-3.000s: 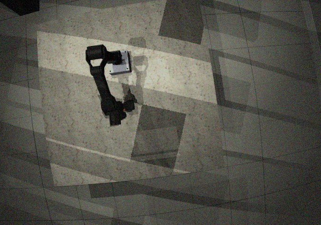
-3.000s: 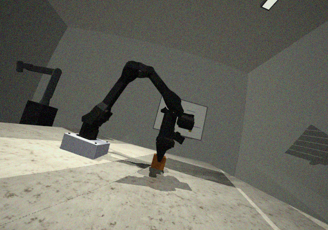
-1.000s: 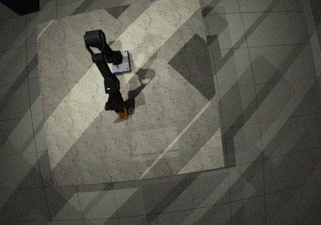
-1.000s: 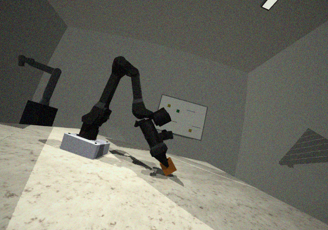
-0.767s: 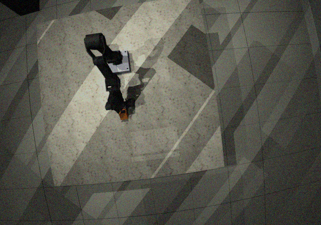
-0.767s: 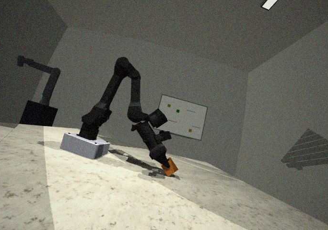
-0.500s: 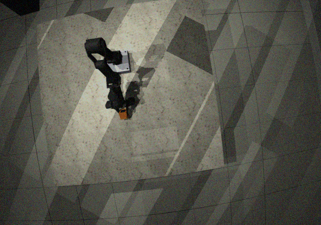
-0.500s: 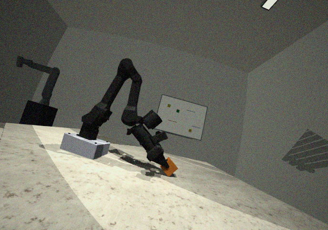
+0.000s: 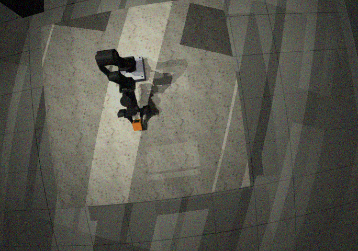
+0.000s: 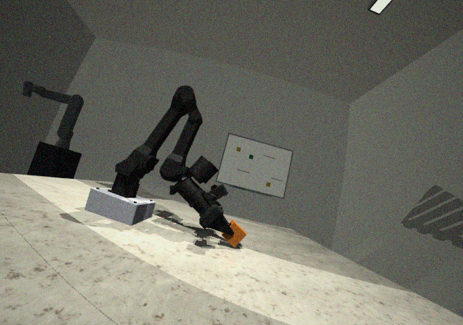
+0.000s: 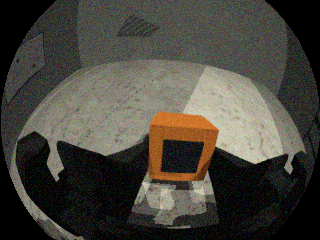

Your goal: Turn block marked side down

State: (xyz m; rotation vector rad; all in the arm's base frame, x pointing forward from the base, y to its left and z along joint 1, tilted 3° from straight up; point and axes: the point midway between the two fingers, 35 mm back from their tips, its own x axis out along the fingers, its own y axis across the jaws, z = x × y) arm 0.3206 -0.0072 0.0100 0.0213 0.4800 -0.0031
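The orange block lies 1 cm behind my gripper tip.
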